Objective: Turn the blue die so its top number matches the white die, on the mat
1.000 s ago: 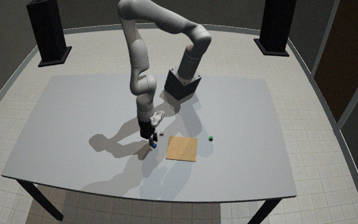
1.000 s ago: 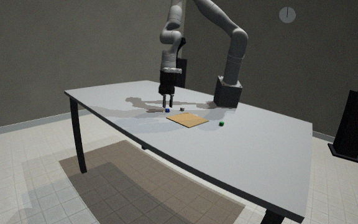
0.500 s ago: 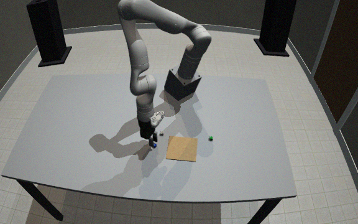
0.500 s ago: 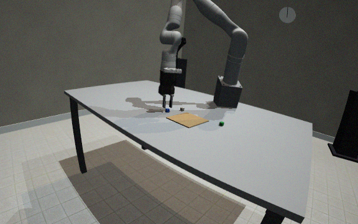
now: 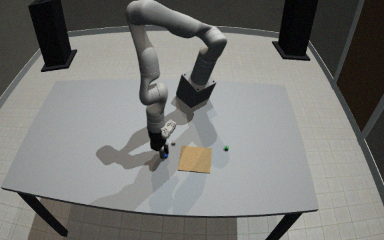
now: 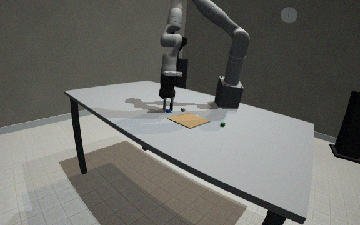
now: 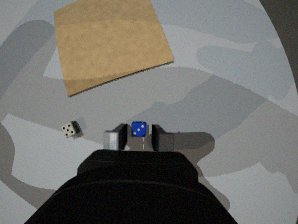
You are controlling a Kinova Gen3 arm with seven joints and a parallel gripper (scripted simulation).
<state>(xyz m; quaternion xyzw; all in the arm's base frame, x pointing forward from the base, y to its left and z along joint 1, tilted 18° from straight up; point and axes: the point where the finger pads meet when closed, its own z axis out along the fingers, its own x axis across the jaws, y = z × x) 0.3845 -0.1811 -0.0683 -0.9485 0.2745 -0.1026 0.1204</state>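
Now: hand 2 cm above the blue die. The rest, counted from my hand: white die 7 cm behind, 4 cm to the left, 2 cm below; green die 2 cm behind, 29 cm to the left, 2 cm below; tan mat 2 cm ahead, 14 cm to the left, 2 cm below.
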